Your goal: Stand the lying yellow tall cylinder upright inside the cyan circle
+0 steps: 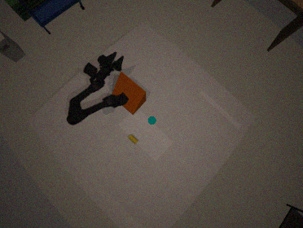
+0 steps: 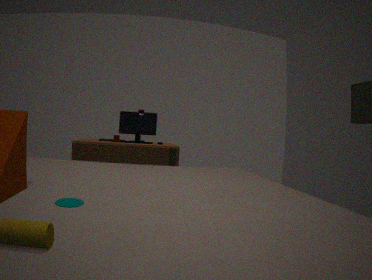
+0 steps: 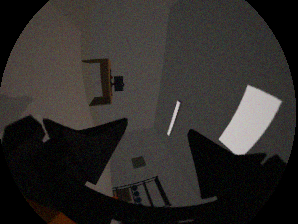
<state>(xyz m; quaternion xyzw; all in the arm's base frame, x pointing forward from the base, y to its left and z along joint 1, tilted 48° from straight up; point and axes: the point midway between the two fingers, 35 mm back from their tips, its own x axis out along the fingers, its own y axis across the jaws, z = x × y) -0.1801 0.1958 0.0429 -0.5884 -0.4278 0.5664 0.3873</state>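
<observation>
The yellow tall cylinder lies 41 cm ahead of my gripper tip, 26 cm to the right of it and 27 cm below it. The rest, counted from my gripper tip: cyan circle (39 cm ahead, 8 cm to the right, 28 cm below).
</observation>
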